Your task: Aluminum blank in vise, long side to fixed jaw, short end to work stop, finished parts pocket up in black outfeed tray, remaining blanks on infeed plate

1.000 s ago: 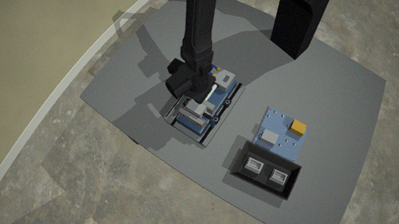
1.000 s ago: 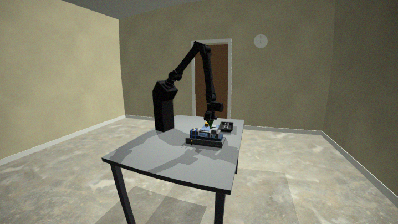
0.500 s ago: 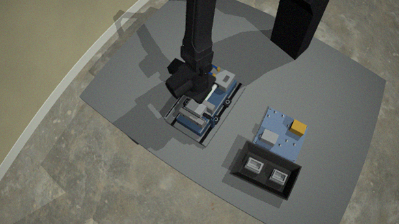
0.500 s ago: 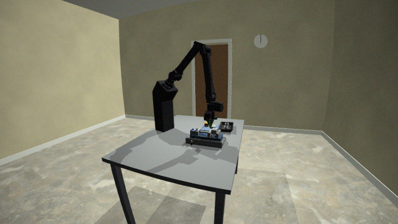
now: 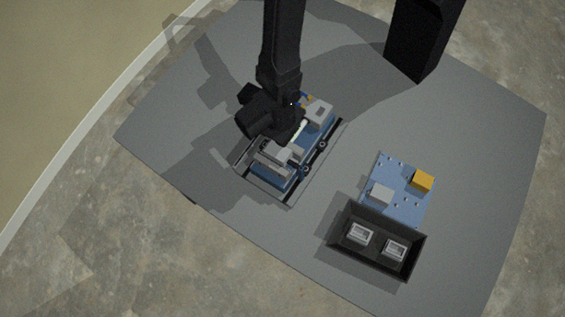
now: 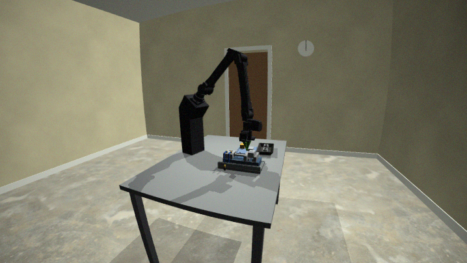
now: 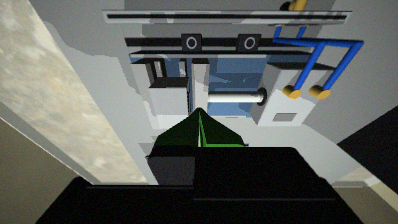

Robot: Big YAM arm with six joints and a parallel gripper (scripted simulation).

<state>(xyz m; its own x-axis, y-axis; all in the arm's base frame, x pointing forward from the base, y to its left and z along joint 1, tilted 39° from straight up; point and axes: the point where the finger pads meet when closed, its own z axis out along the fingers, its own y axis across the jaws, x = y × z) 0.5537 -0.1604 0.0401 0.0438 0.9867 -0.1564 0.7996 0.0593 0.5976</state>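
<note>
Now: the moving jaw 5 cm below my hand. Also, from my hand: blue infeed plate 7 cm behind, 32 cm to the left, 12 cm below; then fixed jaw 7 cm ahead, 5 cm below; then white rod 5 cm behind, 5 cm below.
</note>
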